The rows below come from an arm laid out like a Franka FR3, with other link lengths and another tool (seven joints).
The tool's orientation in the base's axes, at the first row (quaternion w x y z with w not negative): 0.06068 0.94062 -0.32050 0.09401
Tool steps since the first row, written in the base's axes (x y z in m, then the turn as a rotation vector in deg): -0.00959 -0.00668 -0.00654 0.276 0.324 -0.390; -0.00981 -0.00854 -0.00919 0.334 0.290 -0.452; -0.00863 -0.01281 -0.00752 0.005 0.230 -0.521; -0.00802 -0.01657 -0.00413 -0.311 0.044 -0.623; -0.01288 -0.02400 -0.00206 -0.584 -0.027 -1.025; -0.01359 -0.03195 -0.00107 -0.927 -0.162 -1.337; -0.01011 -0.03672 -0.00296 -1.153 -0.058 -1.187; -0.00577 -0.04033 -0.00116 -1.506 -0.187 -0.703; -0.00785 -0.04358 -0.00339 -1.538 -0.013 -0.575
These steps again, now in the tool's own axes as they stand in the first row. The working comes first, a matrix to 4 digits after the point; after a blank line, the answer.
The tool's axes in the first row as the columns of a matrix, in the base's axes (used below as rounded here):
0.7769 -0.6143 0.1380
-0.5915 -0.7872 -0.1744
0.2157 0.0539 -0.9750

-0.00491 0.01080 0.00622 -0.061 -0.446 0.362; -0.00455 0.01225 0.00910 -0.010 -0.458 0.436; -0.00075 0.01498 0.00838 -0.245 -0.212 0.469; 0.00268 0.01775 0.00581 -0.402 0.123 0.557; 0.00375 0.02669 0.00442 -0.659 0.325 0.923; 0.00811 0.03344 0.00474 -0.913 0.625 1.204; 0.01323 0.03496 0.00789 -1.117 0.690 1.008; 0.01912 0.03523 0.00737 -1.211 1.034 0.510; 0.01895 0.03895 0.00982 -1.311 0.924 0.351
